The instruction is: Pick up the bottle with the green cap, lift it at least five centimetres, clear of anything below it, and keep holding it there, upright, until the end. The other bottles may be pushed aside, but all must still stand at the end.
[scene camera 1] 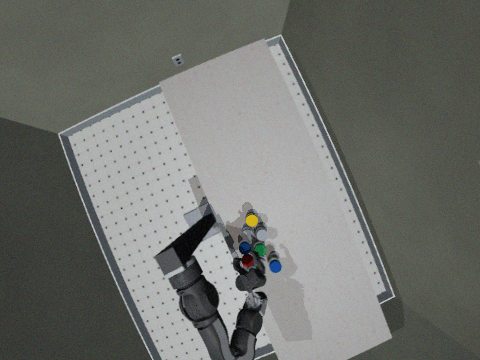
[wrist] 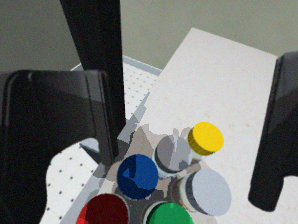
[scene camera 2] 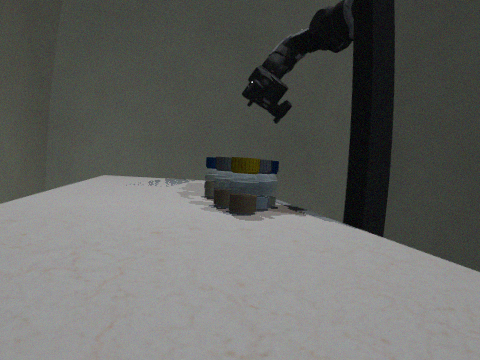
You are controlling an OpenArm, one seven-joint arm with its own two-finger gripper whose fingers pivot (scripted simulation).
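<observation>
I can see my gripper [scene camera 2: 269, 105] [scene camera 1: 246, 254] [wrist: 172, 122]. A blue bottle [wrist: 137, 176] is there for me to see as well.
</observation>
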